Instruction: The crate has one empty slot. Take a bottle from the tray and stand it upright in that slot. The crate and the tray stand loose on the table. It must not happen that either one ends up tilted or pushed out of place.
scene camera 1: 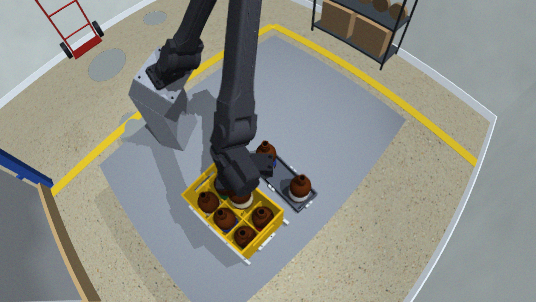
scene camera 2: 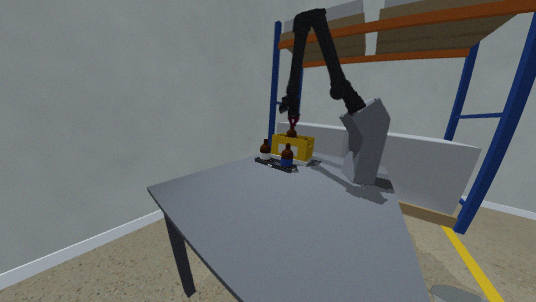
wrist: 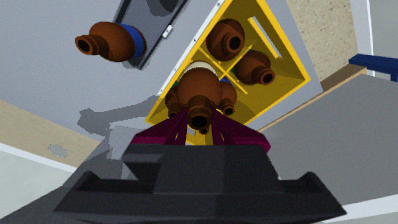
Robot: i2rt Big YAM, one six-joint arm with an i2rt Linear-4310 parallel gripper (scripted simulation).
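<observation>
Glass bottle [wrist: 199, 89] visible. Gripper [wrist: 199, 111] visible too.
</observation>
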